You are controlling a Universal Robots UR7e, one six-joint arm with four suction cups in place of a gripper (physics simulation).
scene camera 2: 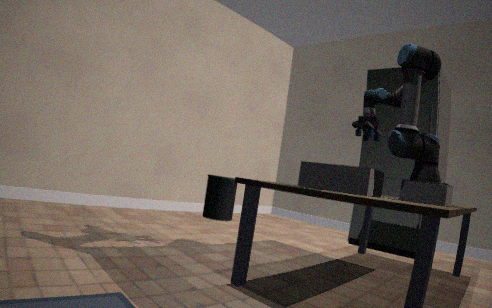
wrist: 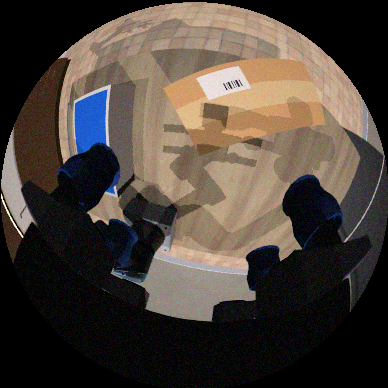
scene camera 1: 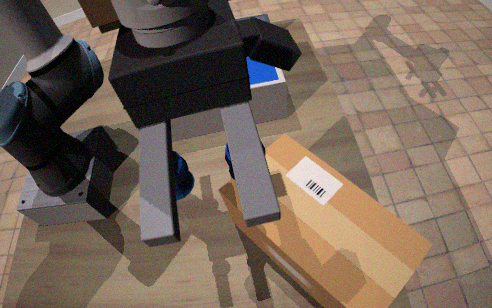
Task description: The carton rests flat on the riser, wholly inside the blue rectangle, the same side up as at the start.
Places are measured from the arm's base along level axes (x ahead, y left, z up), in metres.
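Where they show: end effector, tool point: (scene camera 2: 367, 138) (wrist: 195, 222) (scene camera 1: 203, 121); arm's base, origin of the base link: (scene camera 2: 424, 183) (wrist: 147, 231) (scene camera 1: 64, 168).
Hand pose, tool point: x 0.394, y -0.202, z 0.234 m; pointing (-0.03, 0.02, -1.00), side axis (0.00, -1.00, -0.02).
Note:
Each offset is from my tool point to the top centre of the thing. "spot": to the spot under its first point. Level surfaces: height alone.
The brown carton @(dx +0.123, dy -0.074, dz -0.179 m) (scene camera 1: 367, 227) (wrist: 272, 92) lies on the wooden table, set at an angle, with tape and a white barcode label on its upper face. It is apart from the grey riser @(dx -0.015, dy +0.366, dz -0.208 m) (scene camera 1: 272, 102) (wrist: 121, 125), whose top bears the blue rectangle @(dx -0.015, dy +0.366, dz -0.208 m) (scene camera 1: 261, 72) (wrist: 91, 120) with a white border. In scene camera 1 the gripper hides much of the riser. My gripper (scene camera 1: 207, 167) (scene camera 2: 367, 132) (wrist: 197, 220), with four blue suction cups, is open and holds nothing. It hangs above the table, between riser and carton in scene camera 1. The carton cannot be made out surely in scene camera 2.
The arm's base (scene camera 1: 65, 210) (scene camera 2: 426, 191) stands on the table @(dz -0.331 m) (scene camera 2: 350, 196). A grey block @(spot: dx -0.011, dy +0.467, dz -0.267 m) (scene camera 2: 332, 177) stands on the table in scene camera 2. A dark bin (scene camera 2: 220, 197) is beyond the table's left end. A tall dark cabinet (scene camera 2: 382, 150) stands behind the arm.

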